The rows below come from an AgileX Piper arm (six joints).
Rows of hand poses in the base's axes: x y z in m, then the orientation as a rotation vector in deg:
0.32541, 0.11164, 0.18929, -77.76, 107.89, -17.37
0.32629, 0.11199, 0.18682, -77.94, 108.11, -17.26
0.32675, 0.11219, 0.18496, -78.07, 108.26, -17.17
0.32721, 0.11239, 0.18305, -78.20, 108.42, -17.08
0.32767, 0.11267, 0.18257, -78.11, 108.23, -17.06
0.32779, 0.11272, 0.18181, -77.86, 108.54, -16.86
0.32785, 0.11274, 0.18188, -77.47, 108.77, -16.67
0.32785, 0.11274, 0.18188, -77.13, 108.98, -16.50
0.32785, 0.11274, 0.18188, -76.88, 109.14, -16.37
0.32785, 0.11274, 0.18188, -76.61, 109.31, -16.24
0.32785, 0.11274, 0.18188, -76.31, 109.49, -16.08
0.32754, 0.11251, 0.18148, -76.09, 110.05, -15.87
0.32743, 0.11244, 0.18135, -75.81, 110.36, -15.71
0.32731, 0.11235, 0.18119, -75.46, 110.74, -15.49
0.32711, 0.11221, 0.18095, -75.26, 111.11, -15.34
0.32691, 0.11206, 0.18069, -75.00, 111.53, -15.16
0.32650, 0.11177, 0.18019, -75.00, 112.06, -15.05
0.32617, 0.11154, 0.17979, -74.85, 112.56, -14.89
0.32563, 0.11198, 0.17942, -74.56, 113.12, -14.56
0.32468, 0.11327, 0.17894, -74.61, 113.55, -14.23
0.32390, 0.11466, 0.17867, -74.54, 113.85, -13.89
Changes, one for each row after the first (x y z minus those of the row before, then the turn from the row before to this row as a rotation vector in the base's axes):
0.00088, 0.00035, -0.00247, -0.08, 0.28, 0.02
0.00046, 0.00020, -0.00186, -0.05, 0.20, 0.02
0.00046, 0.00020, -0.00191, -0.05, 0.21, 0.02
0.00046, 0.00028, -0.00048, 0.11, -0.17, 0.05
0.00012, 0.00005, -0.00076, 0.19, 0.20, -0.22
0.00006, 0.00002, 0.00007, 0.28, 0.08, -0.26
0.00000, 0.00000, 0.00000, 0.24, 0.08, -0.23
0.00000, 0.00000, 0.00000, 0.18, 0.06, -0.17
0.00000, 0.00000, 0.00000, 0.19, 0.06, -0.19
0.00000, 0.00000, 0.00000, 0.22, 0.07, -0.20
-0.00031, -0.00023, -0.00040, 0.12, 0.41, -0.32
-0.00011, -0.00007, -0.00013, 0.18, 0.18, -0.25
-0.00012, -0.00009, -0.00016, 0.23, 0.23, -0.30
-0.00020, -0.00014, -0.00024, 0.11, 0.26, -0.24
-0.00020, -0.00015, -0.00026, 0.15, 0.28, -0.28
-0.00041, -0.00029, -0.00050, -0.06, 0.45, -0.21
-0.00033, -0.00023, -0.00040, 0.06, 0.38, -0.27
-0.00054, 0.00044, -0.00037, 0.22, 0.43, -0.32
-0.00095, 0.00129, -0.00048, 0.08, 0.47, -0.07
-0.00078, 0.00139, -0.00027, 0.18, 0.32, -0.08

